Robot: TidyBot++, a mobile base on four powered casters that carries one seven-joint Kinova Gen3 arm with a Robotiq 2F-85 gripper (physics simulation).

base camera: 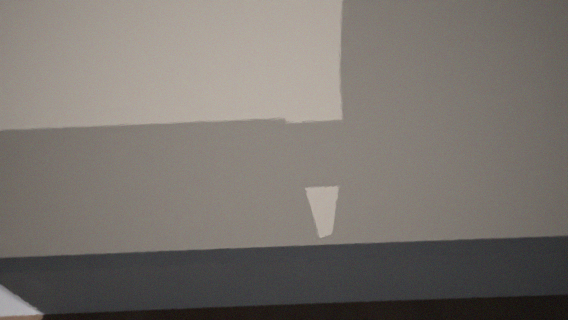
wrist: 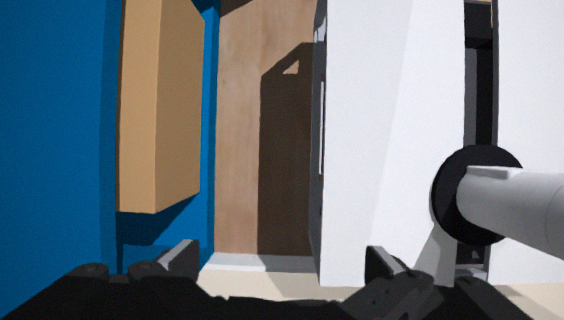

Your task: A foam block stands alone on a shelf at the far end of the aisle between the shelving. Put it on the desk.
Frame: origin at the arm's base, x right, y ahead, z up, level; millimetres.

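Where they show: gripper, between the fingertips: [wrist: 281,261]; arm's base, origin of its link: [wrist: 483,195].
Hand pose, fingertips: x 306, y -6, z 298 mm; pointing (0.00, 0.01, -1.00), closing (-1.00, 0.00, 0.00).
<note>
Each offset is from my fingertips to the centre of the thing. "pt": to the spot under its first point. Level surfaces: height alone.
My gripper [wrist: 281,261] is open and empty, with its two fingers wide apart at the bottom of the wrist view. The blue shelving [wrist: 50,130] fills the left of the wrist view, to the left of the gripper. The foam block does not show in either view, and neither does a surface that I can make out as the desk.
A tan box {dx +369, dy -164, dz -484 mm} [wrist: 177,110] sits in the blue shelving. Wooden floor {dz -695 mm} [wrist: 237,125] with a dark shadow lies between it and a white body [wrist: 365,125]. A light grey cylindrical part [wrist: 520,205] is at the right. A pale wall [base camera: 150,60] above a dark band {pt dx -341, dy +245, dz -638 mm} [base camera: 250,280] shows in the base view.
</note>
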